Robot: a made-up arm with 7 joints.
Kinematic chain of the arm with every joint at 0, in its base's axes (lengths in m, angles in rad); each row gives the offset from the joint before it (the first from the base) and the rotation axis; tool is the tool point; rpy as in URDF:
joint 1: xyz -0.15 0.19 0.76 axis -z
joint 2: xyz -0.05 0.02 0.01 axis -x
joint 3: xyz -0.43 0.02 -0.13 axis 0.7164 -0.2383 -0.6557
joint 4: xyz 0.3 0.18 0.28 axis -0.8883 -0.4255 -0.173
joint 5: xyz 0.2 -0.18 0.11 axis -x
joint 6: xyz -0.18 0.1 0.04 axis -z
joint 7: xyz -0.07 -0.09 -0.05 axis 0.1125 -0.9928 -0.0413
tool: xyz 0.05 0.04 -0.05 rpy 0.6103 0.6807 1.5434
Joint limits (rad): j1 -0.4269..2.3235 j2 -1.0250..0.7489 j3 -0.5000..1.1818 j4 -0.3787..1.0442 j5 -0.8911..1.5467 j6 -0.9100..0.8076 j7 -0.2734..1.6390
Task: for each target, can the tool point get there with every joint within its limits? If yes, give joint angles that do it. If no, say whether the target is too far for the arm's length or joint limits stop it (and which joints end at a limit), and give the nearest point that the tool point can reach.
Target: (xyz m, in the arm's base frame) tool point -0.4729 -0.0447 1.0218
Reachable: yes | joints -0.0183 0.5024 0.9627 -0.2508 1.2024 -0.1444 0.8466
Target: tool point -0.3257 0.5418 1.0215
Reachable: yes | joints 1.7746 -0.4412 0.6546 0.8425 0.2868 0.3021 1.0342
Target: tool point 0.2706 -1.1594 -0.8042
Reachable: no: too far | nearest point -0.4226 -0.3123 0.4191 | short by 1.642 m
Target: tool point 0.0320 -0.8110 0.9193
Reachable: no: joint limits stop it (at a limit: joint 1, joint 5, joint 6) | nearest point -0.3246 -0.4063 0.8428 | short by 0.545 m
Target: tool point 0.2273 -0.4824 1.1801
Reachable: no: joint limits stop it (at a limit: joint 1, joint 2, joint 5, joint 6) | nearest point -0.2138 -0.2240 0.9832 | short by 0.548 m
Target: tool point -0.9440 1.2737 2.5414
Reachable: no: too far | nearest point -0.4525 0.6029 1.2714 | short by 1.518 m
